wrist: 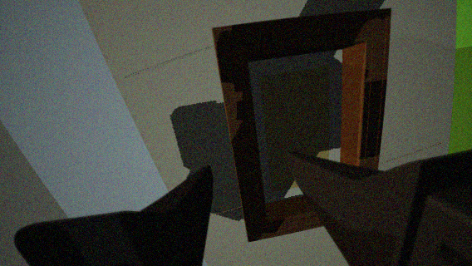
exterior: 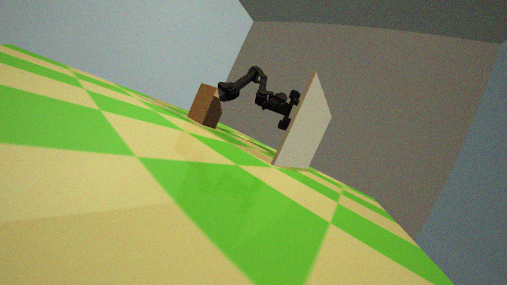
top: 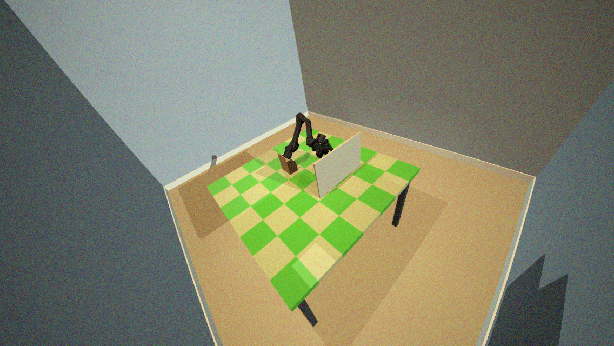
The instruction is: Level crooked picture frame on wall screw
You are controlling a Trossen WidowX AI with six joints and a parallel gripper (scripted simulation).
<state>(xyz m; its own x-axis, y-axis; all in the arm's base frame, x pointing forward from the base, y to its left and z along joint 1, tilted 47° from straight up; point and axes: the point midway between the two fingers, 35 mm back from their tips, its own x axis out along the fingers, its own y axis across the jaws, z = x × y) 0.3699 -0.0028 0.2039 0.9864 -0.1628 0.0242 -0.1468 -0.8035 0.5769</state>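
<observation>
Now: the picture frame 40 mm ahead of my gripper tip and 50 mm below it. Also, from my gripper tip: wall panel: 50 mm ahead, 10 mm to the right, 70 mm below.
</observation>
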